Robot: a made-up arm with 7 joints.
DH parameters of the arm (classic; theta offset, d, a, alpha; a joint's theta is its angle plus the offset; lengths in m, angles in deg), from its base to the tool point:
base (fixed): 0 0.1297 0.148 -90
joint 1: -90 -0.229 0.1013 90
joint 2: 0 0.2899 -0.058 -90
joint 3: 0 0.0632 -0.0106 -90
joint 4: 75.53 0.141 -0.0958 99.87
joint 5: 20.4 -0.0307 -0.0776 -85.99
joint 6: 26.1 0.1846 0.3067 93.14
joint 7: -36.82 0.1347 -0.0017 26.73
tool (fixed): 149.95 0.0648 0 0
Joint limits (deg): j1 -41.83..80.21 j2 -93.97..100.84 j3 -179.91..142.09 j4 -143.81..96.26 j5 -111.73..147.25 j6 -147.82..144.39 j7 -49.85..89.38
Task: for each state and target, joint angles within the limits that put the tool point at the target. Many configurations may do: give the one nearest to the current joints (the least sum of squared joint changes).
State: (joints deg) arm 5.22 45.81 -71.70 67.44 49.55 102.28 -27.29
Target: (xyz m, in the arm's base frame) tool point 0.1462 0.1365 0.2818
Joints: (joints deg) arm -11.12 34.48 -63.22 49.49 18.26 57.37 -24.75
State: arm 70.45 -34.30 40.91 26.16 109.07 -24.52 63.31
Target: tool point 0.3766 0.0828 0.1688
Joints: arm 65.45 -26.43 46.66 30.59 105.51 -28.35 61.63
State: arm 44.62 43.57 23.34 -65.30 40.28 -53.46 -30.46
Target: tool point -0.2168 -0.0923 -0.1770
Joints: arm 14.01 35.66 34.97 -71.02 42.50 -67.47 -33.74
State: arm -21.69 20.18 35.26 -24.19 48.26 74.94 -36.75
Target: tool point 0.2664 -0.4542 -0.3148
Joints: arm -40.03 28.29 30.09 -27.09 45.15 72.85 -37.46
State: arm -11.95 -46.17 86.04 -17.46 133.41 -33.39 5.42
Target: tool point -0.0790 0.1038 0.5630
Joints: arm 5.54 -58.19 85.04 -14.21 133.50 -35.17 5.82
